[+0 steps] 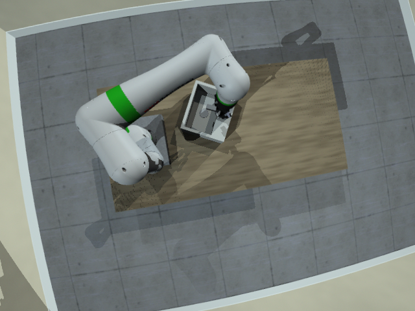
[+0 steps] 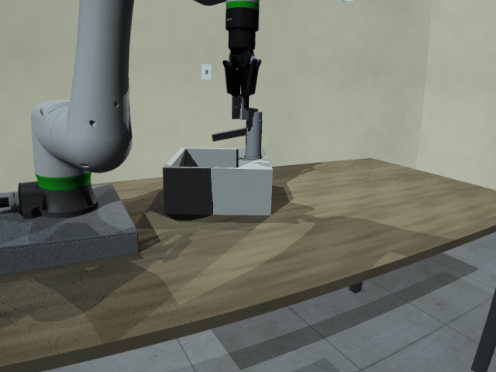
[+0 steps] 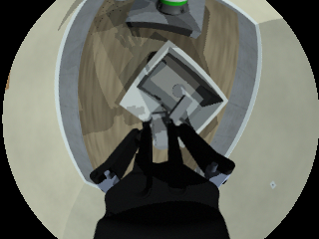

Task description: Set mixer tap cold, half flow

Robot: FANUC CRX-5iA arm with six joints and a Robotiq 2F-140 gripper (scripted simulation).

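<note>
Now: hand 2 cm short of the lever and 1 cm to the right of it. The rest, counted from my hand: basin 24 cm below, 7 cm to the left, 4 cm behind.
</note>
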